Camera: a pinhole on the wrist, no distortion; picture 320 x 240 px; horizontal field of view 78.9 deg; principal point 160.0 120.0 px. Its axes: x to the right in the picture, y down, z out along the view. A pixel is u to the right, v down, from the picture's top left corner.
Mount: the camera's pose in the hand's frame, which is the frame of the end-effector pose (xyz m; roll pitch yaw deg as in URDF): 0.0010 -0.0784 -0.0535 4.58 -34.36 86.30
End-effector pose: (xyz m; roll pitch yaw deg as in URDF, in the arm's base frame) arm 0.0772 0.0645 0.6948 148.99 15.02 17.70
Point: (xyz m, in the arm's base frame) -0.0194 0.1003 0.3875
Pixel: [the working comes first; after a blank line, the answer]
In the camera's frame: 0.0504 0.0164 0.3205

191 130
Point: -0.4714 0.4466 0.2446
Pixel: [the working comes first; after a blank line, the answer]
In the camera's frame: -0.4170 0.2796 0.5589

15 217
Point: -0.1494 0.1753 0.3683
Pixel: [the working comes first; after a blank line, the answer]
In the camera's frame: -0.0625 0.1052 0.3679

127 176
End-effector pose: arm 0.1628 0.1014 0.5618 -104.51 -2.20 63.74
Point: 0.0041 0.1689 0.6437
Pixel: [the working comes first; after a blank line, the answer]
In the camera's frame: 0.0757 0.0198 0.1890

238 140
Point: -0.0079 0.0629 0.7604
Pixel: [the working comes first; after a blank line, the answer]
In the camera's frame: -0.0548 0.1090 0.1922

105 230
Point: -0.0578 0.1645 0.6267
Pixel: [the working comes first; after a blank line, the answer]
In the camera's frame: 0.1071 0.0554 0.2325

250 166
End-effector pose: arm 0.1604 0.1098 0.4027 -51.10 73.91 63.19
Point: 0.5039 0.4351 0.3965
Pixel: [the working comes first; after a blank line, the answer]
In the camera's frame: -0.1734 -0.1219 0.3677

68 56
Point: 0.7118 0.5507 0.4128
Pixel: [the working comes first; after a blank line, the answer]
In the camera's frame: -0.3545 -0.1641 0.5170

27 58
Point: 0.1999 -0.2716 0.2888
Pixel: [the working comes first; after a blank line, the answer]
In the camera's frame: -0.0046 -0.0361 -0.3856

behind the camera
